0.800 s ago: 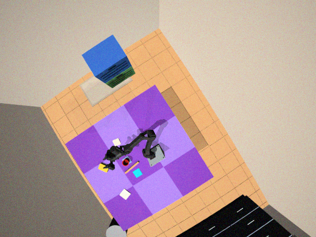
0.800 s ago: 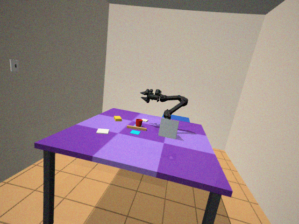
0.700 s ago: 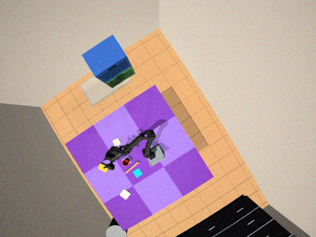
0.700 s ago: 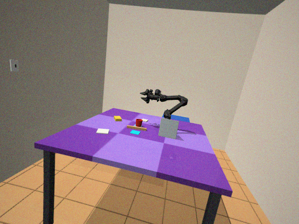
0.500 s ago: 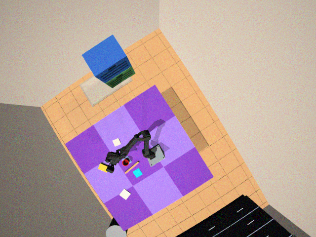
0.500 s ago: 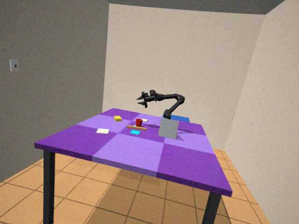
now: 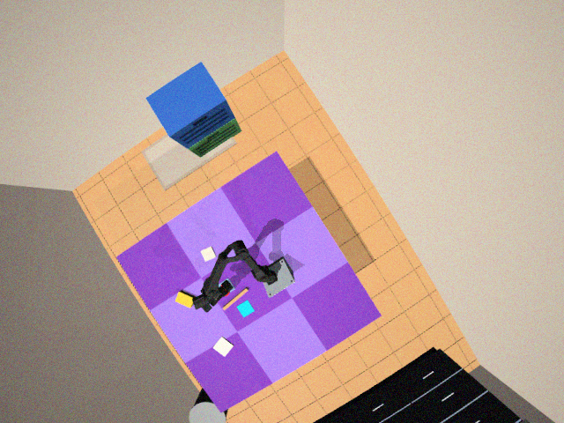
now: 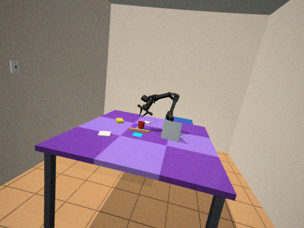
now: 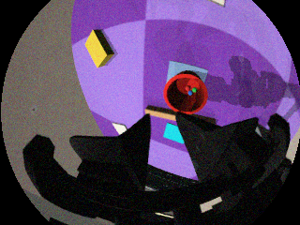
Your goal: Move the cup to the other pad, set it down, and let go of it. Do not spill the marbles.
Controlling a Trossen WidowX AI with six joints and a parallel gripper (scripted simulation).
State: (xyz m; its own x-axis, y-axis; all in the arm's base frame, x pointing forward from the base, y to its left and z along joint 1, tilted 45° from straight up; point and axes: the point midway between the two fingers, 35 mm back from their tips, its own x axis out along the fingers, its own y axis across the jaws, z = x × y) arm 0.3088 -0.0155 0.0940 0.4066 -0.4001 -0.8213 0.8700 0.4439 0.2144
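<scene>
My gripper tip is now 9 cm above the red cup, 2 cm past it and 1 cm to the left of it. Round my gripper tip: light blue pad: 14 cm below, 1 cm behind; then wooden bar: 13 cm below, 9 cm to the left, 3 cm behind; then cyan pad: 19 cm to the left, 14 cm below, 5 cm behind.
</scene>
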